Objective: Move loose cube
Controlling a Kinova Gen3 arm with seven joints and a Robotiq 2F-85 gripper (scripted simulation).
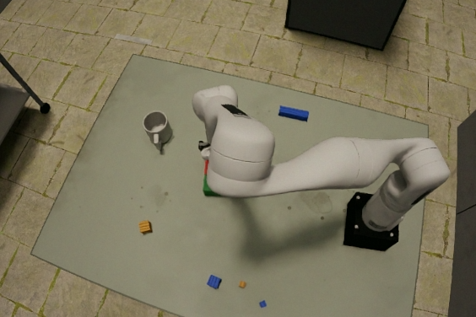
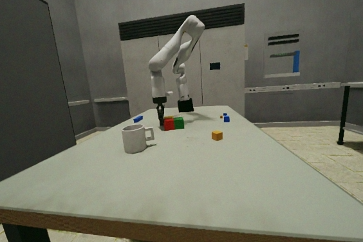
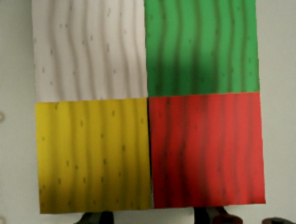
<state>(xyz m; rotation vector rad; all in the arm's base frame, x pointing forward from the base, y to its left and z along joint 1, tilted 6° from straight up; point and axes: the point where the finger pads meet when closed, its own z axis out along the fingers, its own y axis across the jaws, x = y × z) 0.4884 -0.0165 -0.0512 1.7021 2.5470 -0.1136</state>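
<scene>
Now: the red cube 1 cm ahead of my hand, 5 cm to the left of it and 1 cm below it. Also, from my hand: green cube 1 cm behind, 9 cm to the left, 1 cm below; then white cube 6 cm behind, 7 cm to the left, 1 cm below; then yellow cube 4 cm behind, 3 cm to the left, 1 cm below.
</scene>
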